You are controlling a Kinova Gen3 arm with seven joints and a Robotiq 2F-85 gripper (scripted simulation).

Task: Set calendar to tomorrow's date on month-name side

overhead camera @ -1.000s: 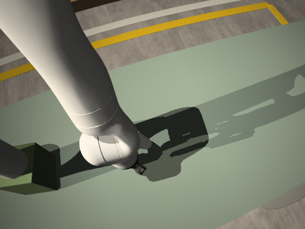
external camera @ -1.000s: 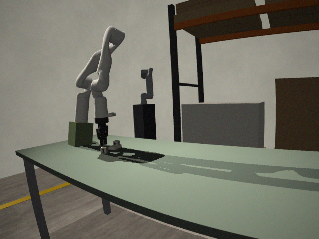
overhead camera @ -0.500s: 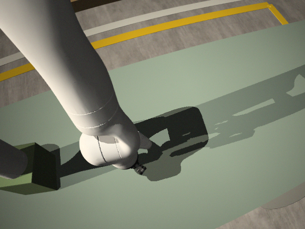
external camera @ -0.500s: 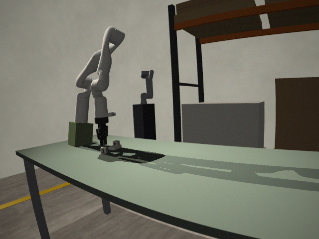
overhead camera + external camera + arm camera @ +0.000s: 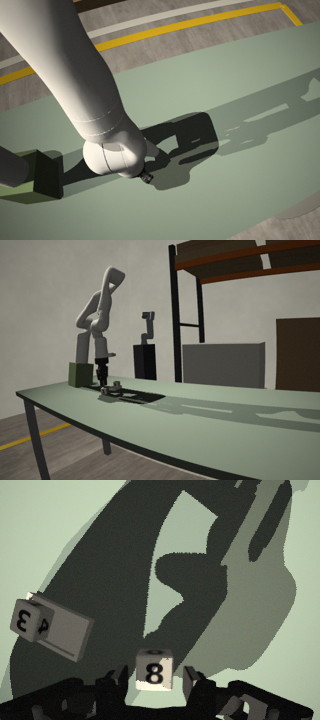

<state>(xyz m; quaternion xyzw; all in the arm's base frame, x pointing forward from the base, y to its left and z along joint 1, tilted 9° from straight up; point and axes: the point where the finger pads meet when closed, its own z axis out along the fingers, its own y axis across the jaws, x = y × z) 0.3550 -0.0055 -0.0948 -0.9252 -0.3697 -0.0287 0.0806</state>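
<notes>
Right now my hand is 40 mm above the white cube. From my hand the other things lie so: white tray (50 mm behind, 100 mm to the left, 50 mm below).
</notes>
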